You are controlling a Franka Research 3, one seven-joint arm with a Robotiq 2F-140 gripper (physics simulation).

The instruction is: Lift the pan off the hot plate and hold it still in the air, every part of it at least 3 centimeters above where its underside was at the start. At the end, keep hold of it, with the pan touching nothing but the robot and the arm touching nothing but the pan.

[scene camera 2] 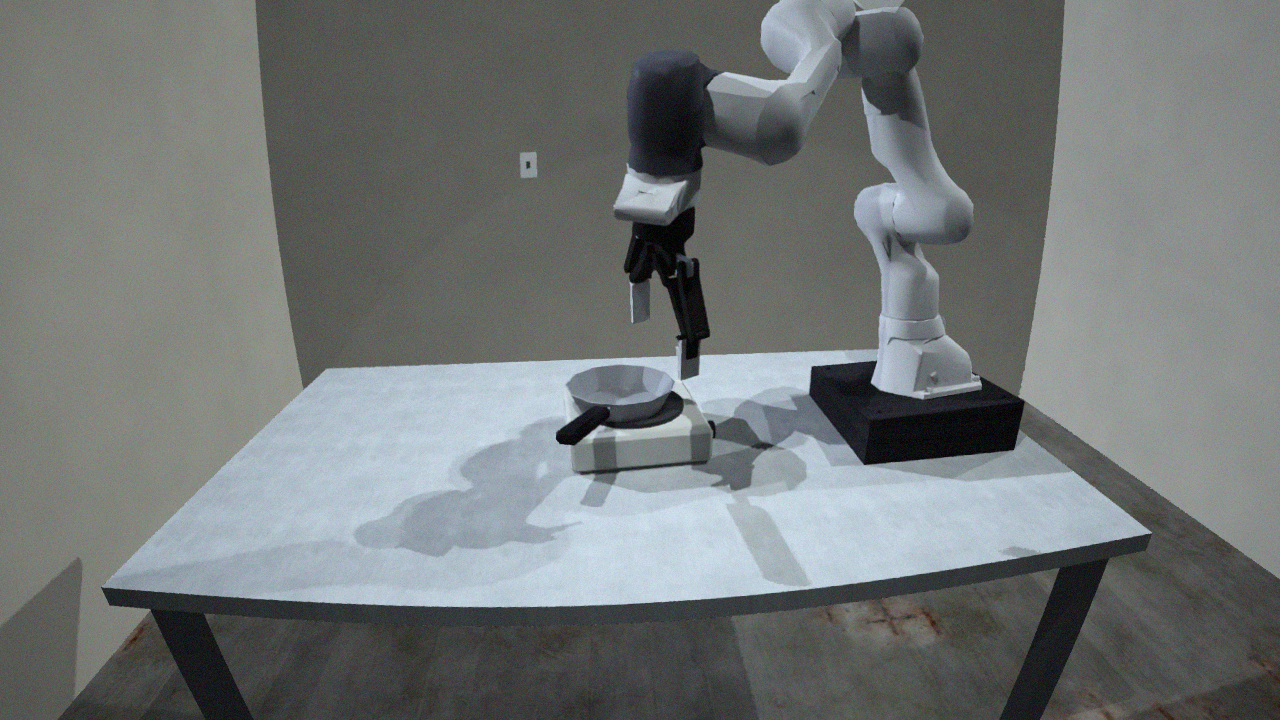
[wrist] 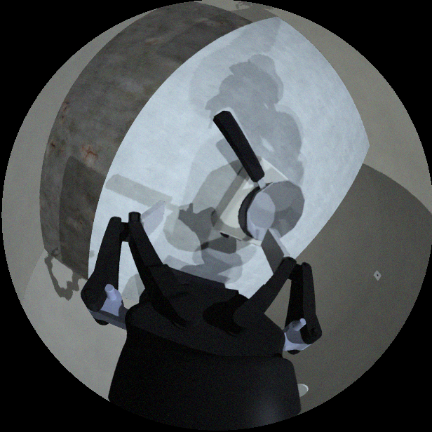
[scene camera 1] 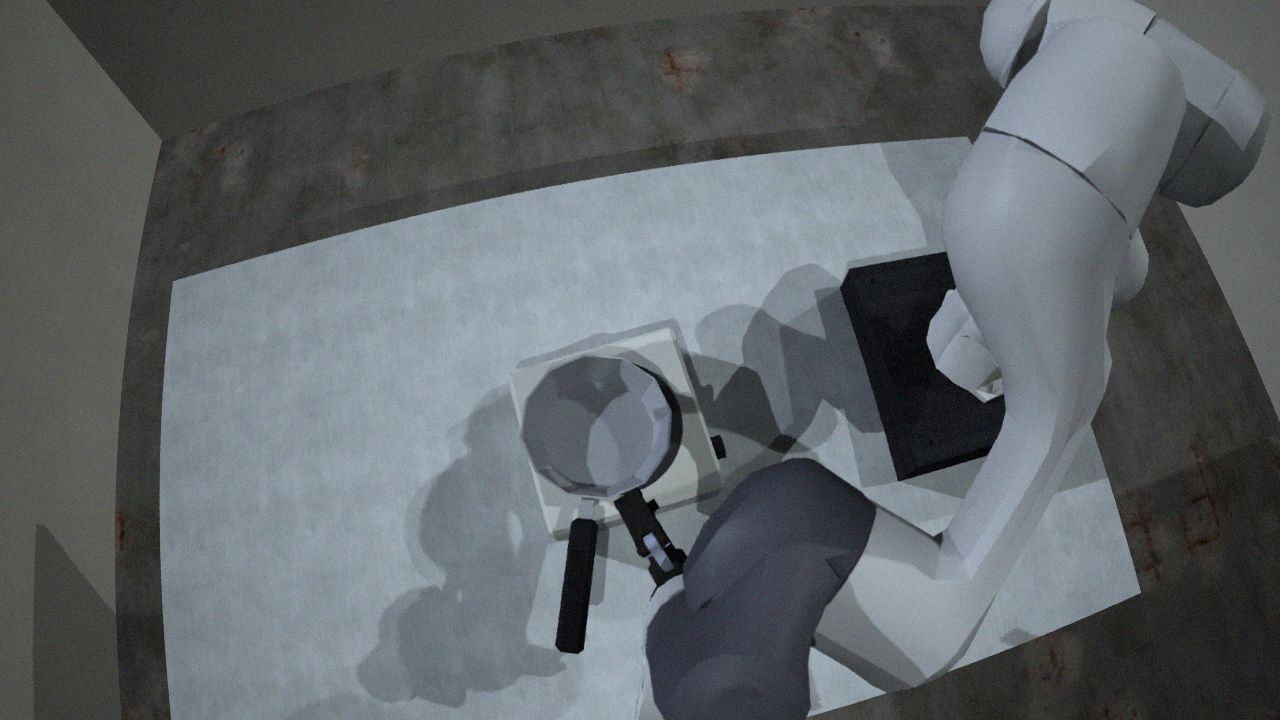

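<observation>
The pan (scene camera 1: 595, 425) (scene camera 2: 617, 394) (wrist: 275, 210) is a grey faceted bowl, upright on the dark round burner of the cream hot plate (scene camera 1: 693, 465) (scene camera 2: 644, 449) (wrist: 232, 210). Its black handle (scene camera 1: 577, 586) (scene camera 2: 582, 425) (wrist: 239, 146) sticks out past the hot plate's edge, over the table. My gripper (scene camera 2: 663, 340) (wrist: 215, 224) is wide open and empty, fingers pointing down, above the level of the pan. One fingertip is clearly higher than the other in scene camera 2. In scene camera 1 a finger shows to the right of the handle, and the arm hides the rest of the gripper.
The white table (scene camera 1: 313, 358) (scene camera 2: 358, 483) carries the hot plate. The black arm base block (scene camera 1: 881, 358) (scene camera 2: 939, 434) stands to the right of the hot plate. A small black knob (scene camera 1: 717, 446) is on the hot plate's right side. Arm shadows fall across the table and the pan.
</observation>
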